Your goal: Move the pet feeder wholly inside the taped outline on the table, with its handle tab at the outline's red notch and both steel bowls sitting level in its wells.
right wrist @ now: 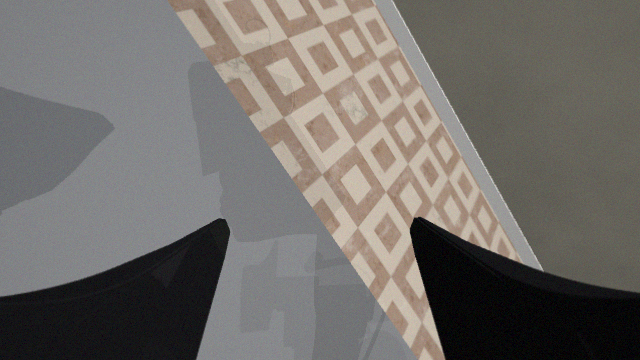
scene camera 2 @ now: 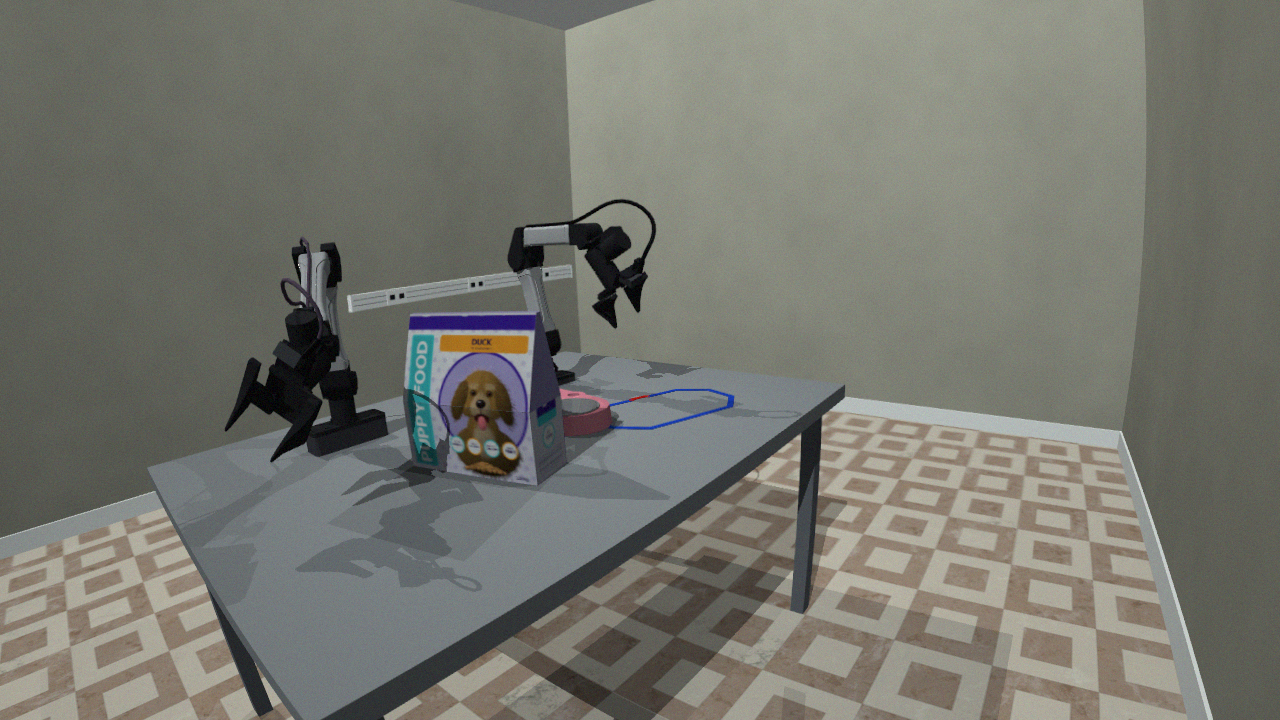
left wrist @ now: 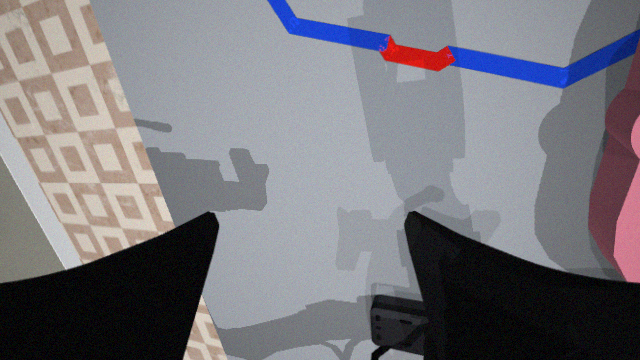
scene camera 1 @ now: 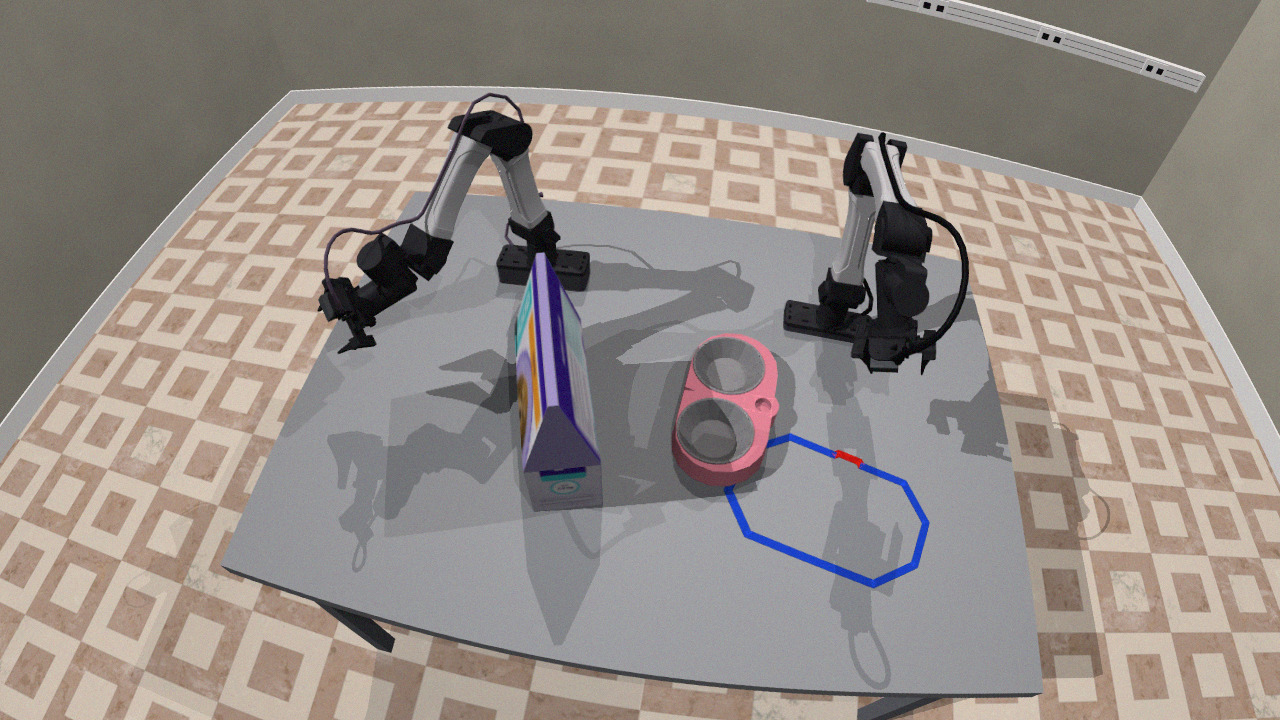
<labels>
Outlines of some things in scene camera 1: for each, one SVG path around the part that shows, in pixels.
The right gripper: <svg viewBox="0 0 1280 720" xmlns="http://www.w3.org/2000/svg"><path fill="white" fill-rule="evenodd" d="M323 279L322 284L325 288L324 293L326 293L326 291L329 291L329 287L327 285L326 279ZM330 278L332 287L343 283L359 317L359 320L351 318L346 320L353 338L349 339L349 343L337 353L340 354L343 351L346 352L348 350L357 350L358 348L374 347L377 345L373 335L366 335L363 329L367 326L373 327L376 325L376 318L374 316L392 305L384 293L380 293L379 289L381 286L379 287L371 281L361 288L359 285L354 288L349 278Z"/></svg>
A pink pet feeder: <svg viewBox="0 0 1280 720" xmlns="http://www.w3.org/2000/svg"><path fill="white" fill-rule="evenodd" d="M742 334L725 333L713 336L700 344L697 349L704 342L717 337L734 337L748 342L759 351L764 360L765 373L760 384L751 391L738 395L716 392L705 386L696 376L693 368L694 354L672 433L672 453L678 466L692 479L710 486L731 486L746 481L760 468L766 453L769 430L774 424L779 409L778 401L775 398L778 376L776 361L769 349L759 341ZM681 412L689 404L704 398L723 398L734 402L743 408L752 420L754 426L752 445L742 457L733 462L725 464L702 462L688 454L678 440L676 426Z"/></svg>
A puppy food bag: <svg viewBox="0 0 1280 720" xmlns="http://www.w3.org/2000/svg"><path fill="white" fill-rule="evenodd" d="M544 252L536 253L514 326L522 465L534 512L603 505L601 460L581 319Z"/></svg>
</labels>
